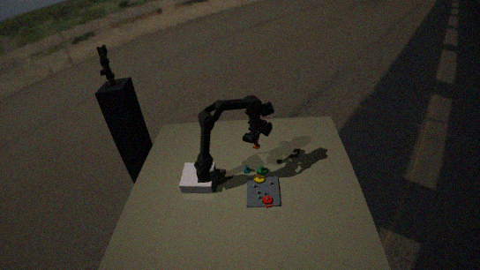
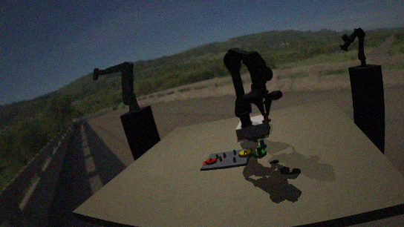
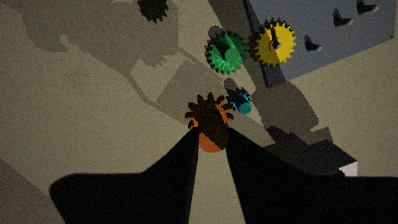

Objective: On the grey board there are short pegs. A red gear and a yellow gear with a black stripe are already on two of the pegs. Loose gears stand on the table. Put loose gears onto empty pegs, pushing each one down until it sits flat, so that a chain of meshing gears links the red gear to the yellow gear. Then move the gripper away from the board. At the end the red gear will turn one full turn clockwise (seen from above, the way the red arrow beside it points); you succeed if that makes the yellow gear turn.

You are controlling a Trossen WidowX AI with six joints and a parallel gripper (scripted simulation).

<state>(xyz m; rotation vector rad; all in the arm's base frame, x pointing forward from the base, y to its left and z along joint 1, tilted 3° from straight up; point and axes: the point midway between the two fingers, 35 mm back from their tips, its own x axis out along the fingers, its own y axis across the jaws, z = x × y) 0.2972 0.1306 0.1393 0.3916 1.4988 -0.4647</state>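
The red gear is 28 cm to the right of my gripper tip, 15 cm below it and 2 cm ahead of it. Also, from my gripper tip: teal gear: 15 cm below, 6 cm behind, 4 cm to the right; then green gear: 15 cm below, 6 cm to the right, 2 cm ahead; then orange gear: 1 cm below.
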